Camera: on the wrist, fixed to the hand. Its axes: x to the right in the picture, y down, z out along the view.
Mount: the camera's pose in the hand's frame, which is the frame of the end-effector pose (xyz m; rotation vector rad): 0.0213 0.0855 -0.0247 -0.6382 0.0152 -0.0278
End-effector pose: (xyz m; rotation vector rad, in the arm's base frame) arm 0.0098 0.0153 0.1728 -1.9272 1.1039 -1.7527
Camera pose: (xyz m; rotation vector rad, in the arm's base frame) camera -0.0426 -0.0493 0.1346 2.0653 -1.6499 1.4019
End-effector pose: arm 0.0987 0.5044 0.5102 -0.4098 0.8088 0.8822
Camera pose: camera 0.0263 0.5503 0.4783 -0.9837 0.5172 1.1046
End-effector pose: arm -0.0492 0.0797 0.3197 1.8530 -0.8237 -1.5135
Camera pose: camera -0.0293 0.0112 0.3771 1.3962 -0.2516 -1.5430
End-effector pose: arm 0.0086 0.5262 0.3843 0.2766 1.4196 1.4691
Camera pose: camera -0.0615 0.5469 0.4394 -0.1545 0.8945 1.8143
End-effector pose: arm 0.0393 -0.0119 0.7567 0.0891 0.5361 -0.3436
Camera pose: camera 0.0738 0.0663 0.7241 -0.5328 0.6409 -0.1862
